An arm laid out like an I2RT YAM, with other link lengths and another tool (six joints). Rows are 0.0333 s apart.
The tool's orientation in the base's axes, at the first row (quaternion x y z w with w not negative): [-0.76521 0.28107 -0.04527 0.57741]
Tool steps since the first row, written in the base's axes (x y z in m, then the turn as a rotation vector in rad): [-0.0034 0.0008 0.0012 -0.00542 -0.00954 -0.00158]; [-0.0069 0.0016 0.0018 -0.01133 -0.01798 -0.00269]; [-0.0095 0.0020 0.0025 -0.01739 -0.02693 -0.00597]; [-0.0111 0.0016 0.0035 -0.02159 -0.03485 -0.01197]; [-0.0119 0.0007 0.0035 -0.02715 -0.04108 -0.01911]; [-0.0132 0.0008 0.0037 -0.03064 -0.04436 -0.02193]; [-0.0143 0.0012 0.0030 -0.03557 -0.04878 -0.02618]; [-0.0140 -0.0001 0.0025 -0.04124 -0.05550 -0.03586]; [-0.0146 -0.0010 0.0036 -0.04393 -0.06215 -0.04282]
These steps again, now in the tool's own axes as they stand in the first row. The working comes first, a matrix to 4 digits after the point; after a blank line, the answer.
The tool's axes in the first row as the columns of a matrix, in the base's axes (used below as rounded here):
[0.8379 -0.3779 0.3939]
[-0.4824 -0.1752 0.8582]
[-0.2553 -0.9091 -0.3291]

[-0.0035 0.0001 -0.0010 0.00046 0.00516 -0.00980]; [-0.0070 0.0007 -0.0019 -0.00013 0.00988 -0.01901]; [-0.0096 0.0010 -0.0028 -0.00006 0.01672 -0.02800]; [-0.0110 0.0007 -0.0042 0.00178 0.02515 -0.03447]; [-0.0112 0.0012 -0.0052 0.00195 0.03483 -0.03966]; [-0.0124 0.0015 -0.0057 0.00132 0.03929 -0.04292]; [-0.0133 0.0025 -0.0056 0.00041 0.04579 -0.04726]; [-0.0123 0.0030 -0.0064 0.00137 0.05791 -0.05207]; [-0.0127 0.0024 -0.0078 0.00410 0.06642 -0.05655]
